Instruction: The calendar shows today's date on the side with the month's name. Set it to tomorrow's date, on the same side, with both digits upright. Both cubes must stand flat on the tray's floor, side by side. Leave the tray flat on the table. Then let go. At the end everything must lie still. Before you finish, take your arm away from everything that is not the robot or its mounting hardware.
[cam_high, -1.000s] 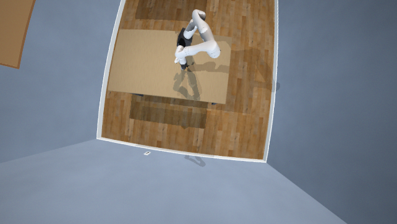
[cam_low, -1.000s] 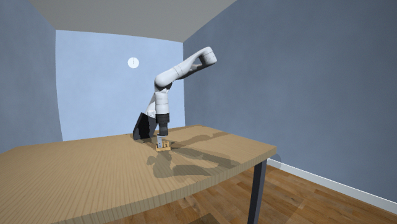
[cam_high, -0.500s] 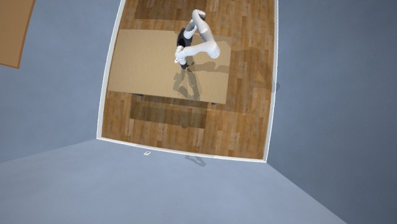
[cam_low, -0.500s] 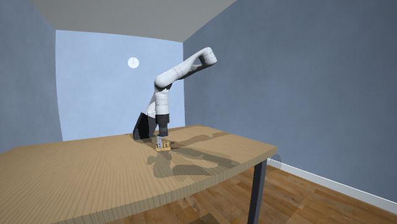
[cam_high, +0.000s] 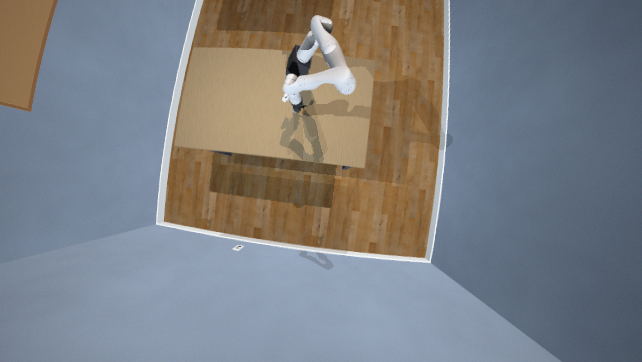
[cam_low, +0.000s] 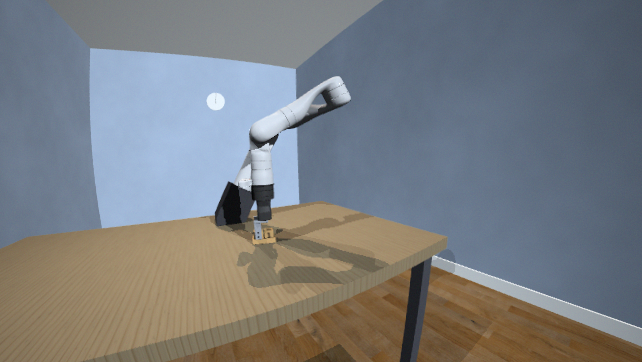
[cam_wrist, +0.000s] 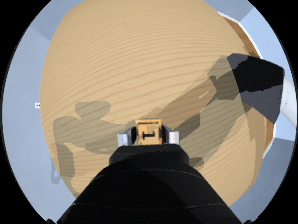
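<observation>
Now: the wooden calendar tray 2 cm to the left of my hand and 3 cm below it.
</observation>
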